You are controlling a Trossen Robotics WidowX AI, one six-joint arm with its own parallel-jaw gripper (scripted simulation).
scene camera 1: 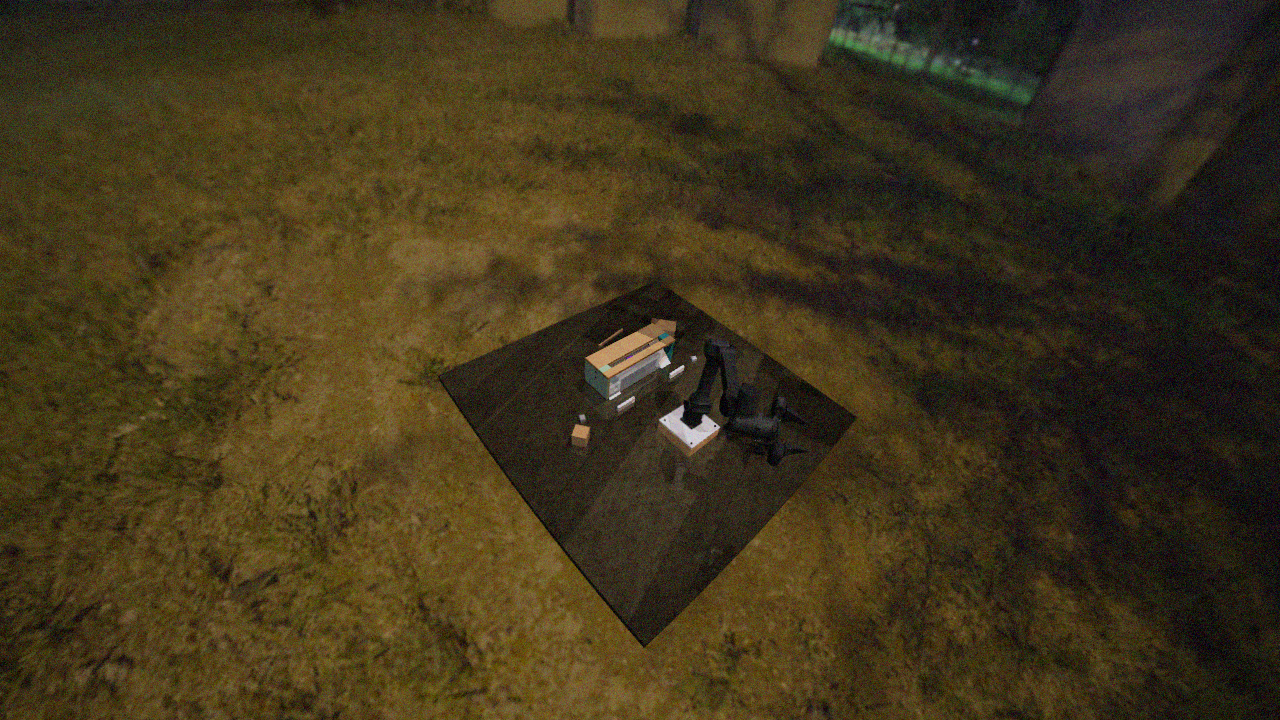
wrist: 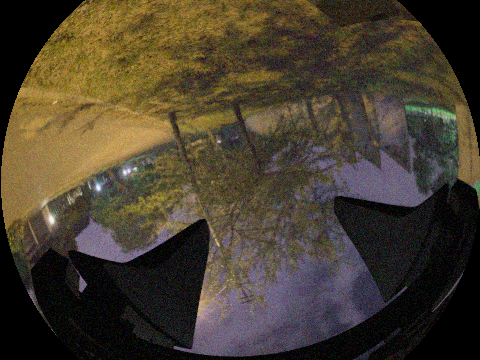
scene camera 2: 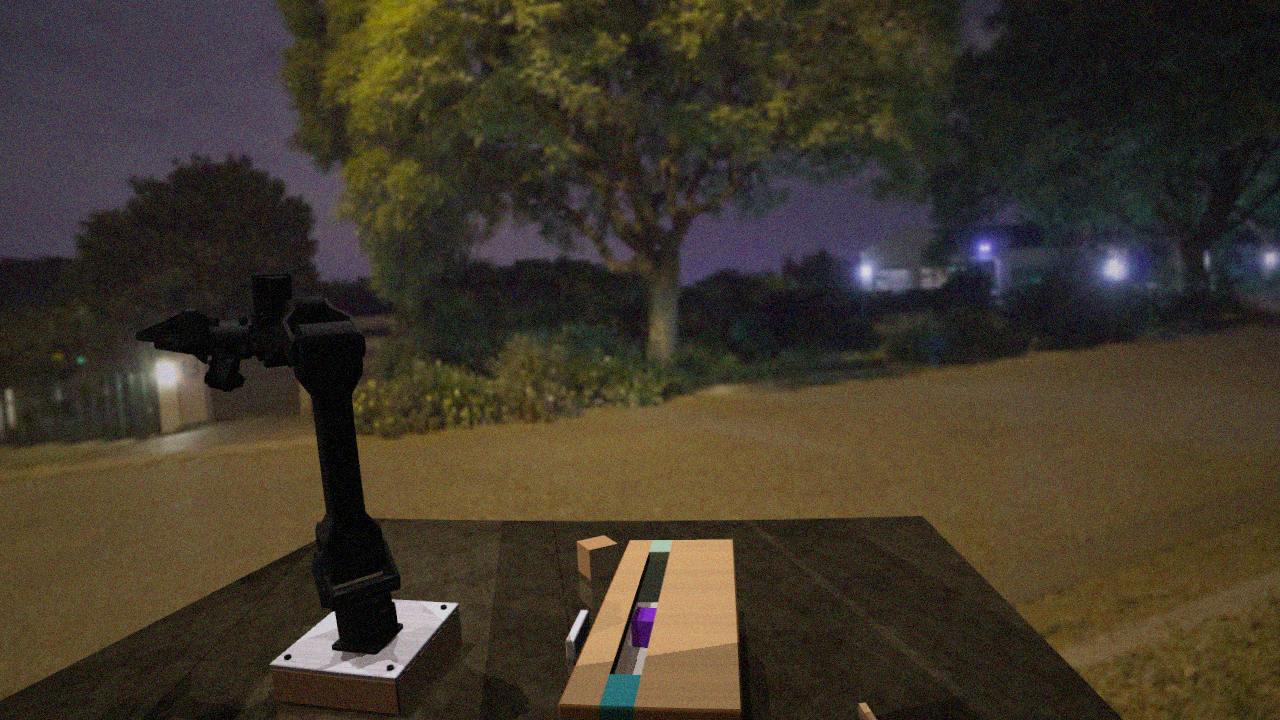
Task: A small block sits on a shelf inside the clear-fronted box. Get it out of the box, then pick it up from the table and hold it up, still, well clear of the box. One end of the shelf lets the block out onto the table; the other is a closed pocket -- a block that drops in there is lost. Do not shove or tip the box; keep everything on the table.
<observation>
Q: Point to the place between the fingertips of my gripper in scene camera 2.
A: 145,340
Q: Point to a box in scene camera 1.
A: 607,370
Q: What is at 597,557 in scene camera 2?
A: A tan block.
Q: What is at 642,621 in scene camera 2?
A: A purple block.
</observation>
